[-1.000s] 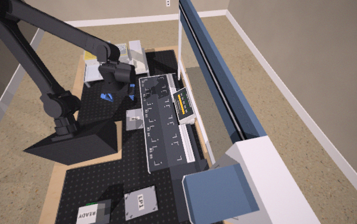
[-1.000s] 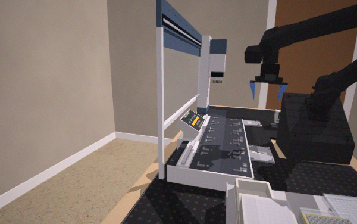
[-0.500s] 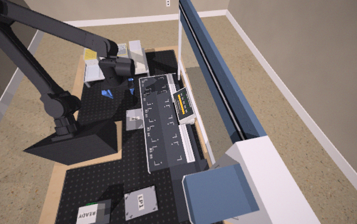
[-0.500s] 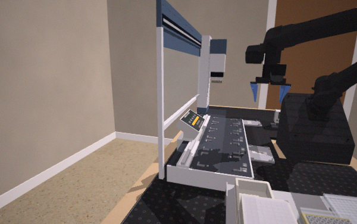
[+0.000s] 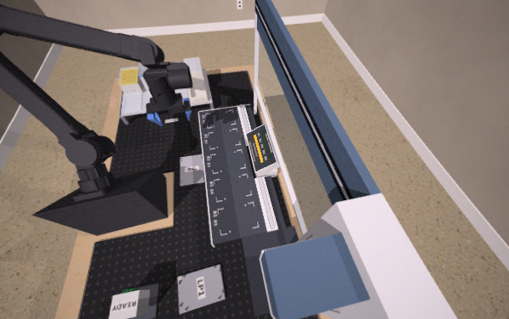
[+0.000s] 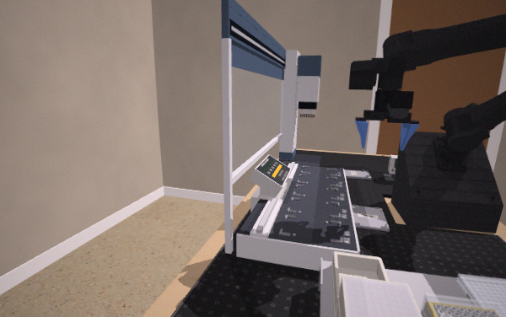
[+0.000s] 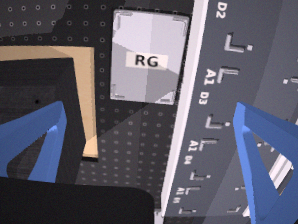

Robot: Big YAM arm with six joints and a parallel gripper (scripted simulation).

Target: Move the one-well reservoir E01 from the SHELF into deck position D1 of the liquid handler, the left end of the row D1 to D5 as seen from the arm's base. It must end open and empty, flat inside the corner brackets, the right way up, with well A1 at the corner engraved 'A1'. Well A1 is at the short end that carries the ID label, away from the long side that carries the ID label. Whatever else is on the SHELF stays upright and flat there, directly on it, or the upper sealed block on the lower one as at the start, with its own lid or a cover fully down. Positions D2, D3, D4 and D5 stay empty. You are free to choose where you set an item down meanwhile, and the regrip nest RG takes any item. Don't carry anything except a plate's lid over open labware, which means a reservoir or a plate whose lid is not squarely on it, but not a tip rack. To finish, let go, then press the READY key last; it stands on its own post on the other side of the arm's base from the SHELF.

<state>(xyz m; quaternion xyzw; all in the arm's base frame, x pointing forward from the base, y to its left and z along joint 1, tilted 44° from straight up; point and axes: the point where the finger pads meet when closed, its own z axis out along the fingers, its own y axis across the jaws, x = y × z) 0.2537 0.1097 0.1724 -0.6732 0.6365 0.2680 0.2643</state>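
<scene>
Right now my hand is 80 mm short of the white block, 480 mm to the right of it and 120 mm above it. The rest, counted from my hand: shelf 80 mm behind, 410 mm to the left, 180 mm below; pipetting head 230 mm ahead, 570 mm to the right, 150 mm above.
</scene>
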